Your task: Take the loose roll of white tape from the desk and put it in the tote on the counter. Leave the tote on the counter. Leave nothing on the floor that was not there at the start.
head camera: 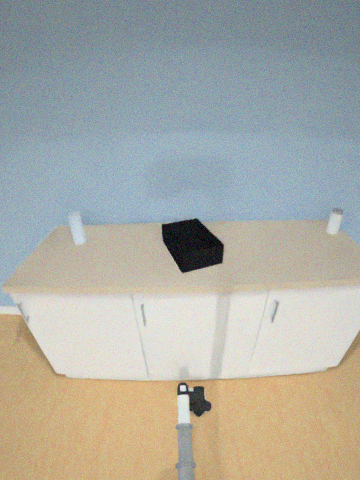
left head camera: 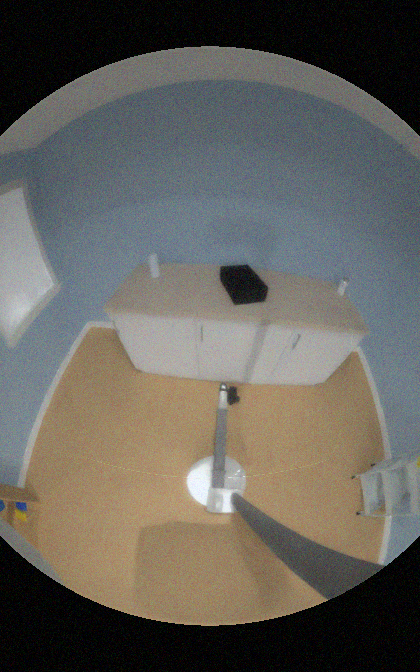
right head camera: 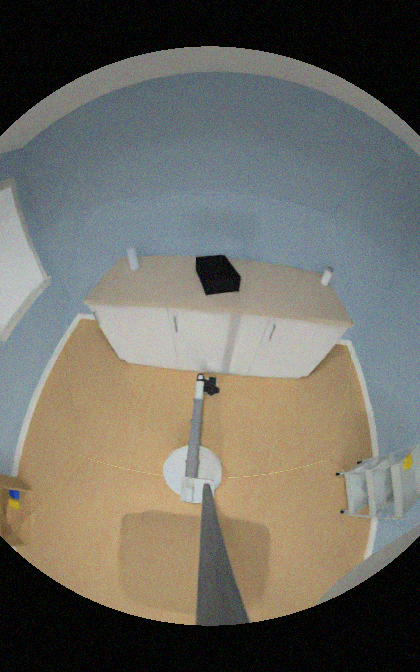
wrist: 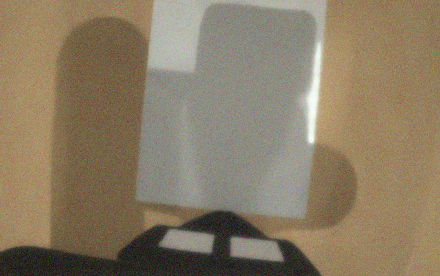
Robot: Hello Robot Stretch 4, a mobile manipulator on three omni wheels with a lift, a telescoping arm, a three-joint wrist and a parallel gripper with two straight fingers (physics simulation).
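Frame: origin at the robot's base, x ahead, y left, z up, level; centimetres.
Seen in the pictures: gripper, fingertip midpoint: (head camera: 198, 414) (wrist: 222, 228).
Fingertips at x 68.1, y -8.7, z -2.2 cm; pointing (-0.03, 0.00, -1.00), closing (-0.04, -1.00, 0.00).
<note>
A point is followed by its place in that frame.
The black tote (head camera: 192, 245) @[x 114.0, y -7.7, z 88.6 cm] (left head camera: 243, 285) (right head camera: 218, 275) stands on the counter (head camera: 125, 270) @[x 94.9, y 24.0, z 88.3 cm] (left head camera: 180, 300) (right head camera: 160, 290), near its middle. Its inside is too dark to read. My gripper (head camera: 200, 406) (left head camera: 233, 397) (right head camera: 212, 387) (wrist: 222, 228) @[x 68.1, y -8.7, z -2.2 cm] is shut, with nothing seen between its fingers. It is at the end of the arm, in front of the counter's doors and apart from the tote. The loose roll of white tape does not show in any view, and I cannot make out the desk.
A pale cylinder (head camera: 77, 228) @[x 120.6, y 53.6, z 97.8 cm] stands left on the counter and a white one (head camera: 335, 221) @[x 120.4, y -90.0, z 96.9 cm] right. A step ladder (right head camera: 370, 492) stands at the right wall. Wooden furniture (left head camera: 17, 494) with blue and yellow items is at lower left. A pale grey rectangular surface (wrist: 230, 150) @[x 73.0, y -8.8, z -1.8 cm] shows beyond my fingertips.
</note>
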